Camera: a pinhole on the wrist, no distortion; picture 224 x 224 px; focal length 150.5 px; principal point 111.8 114.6 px. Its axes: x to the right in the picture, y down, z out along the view. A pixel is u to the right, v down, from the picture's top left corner.
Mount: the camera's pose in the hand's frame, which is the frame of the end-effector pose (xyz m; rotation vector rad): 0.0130 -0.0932 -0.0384 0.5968 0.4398 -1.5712
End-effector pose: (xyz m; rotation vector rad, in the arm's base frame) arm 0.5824 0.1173 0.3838 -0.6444 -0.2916 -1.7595
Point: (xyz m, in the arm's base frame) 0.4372 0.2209 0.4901
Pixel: 98.5 119.4
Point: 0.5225 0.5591 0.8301
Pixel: 47.0 101.3
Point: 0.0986 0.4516 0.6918
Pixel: 164.0 125.2
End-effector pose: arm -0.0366 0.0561 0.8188 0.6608 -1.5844 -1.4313
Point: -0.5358 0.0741 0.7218
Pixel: 24.6 198.9
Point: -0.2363 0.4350 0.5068
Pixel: 79.3 22.1
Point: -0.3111 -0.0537 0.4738
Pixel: 163.3 189.0
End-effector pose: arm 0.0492 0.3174 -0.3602 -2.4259 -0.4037 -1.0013
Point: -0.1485 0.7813 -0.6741
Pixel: 114.7 29.5
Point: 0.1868 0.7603 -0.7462
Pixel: 33.4 85.2
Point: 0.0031 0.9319 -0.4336
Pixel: 137.8 120.3
